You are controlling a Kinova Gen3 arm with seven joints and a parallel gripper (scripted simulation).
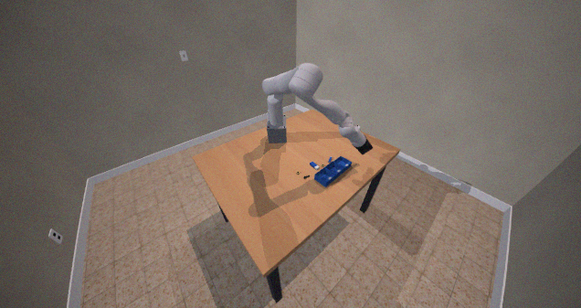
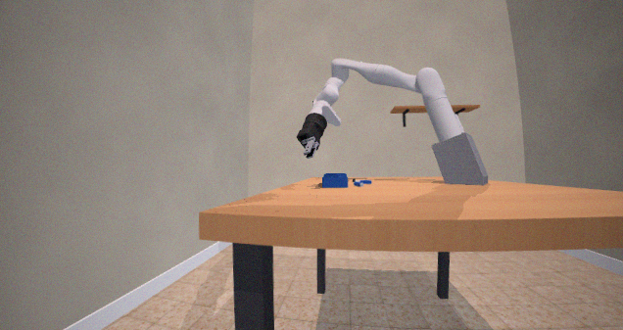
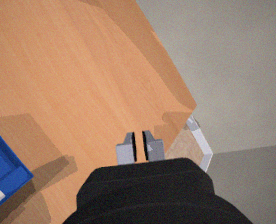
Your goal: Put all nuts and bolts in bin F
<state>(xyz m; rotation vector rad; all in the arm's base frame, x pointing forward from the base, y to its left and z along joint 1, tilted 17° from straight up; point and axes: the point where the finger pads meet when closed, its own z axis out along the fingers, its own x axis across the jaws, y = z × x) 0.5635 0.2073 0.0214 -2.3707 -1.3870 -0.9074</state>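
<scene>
My hand is 190 mm to the left of the blue two-compartment bin, 90 mm past it and 90 mm above it. The rest, counted from my hand: black bolt (340 mm to the right, 190 mm behind, 110 mm below).
</scene>
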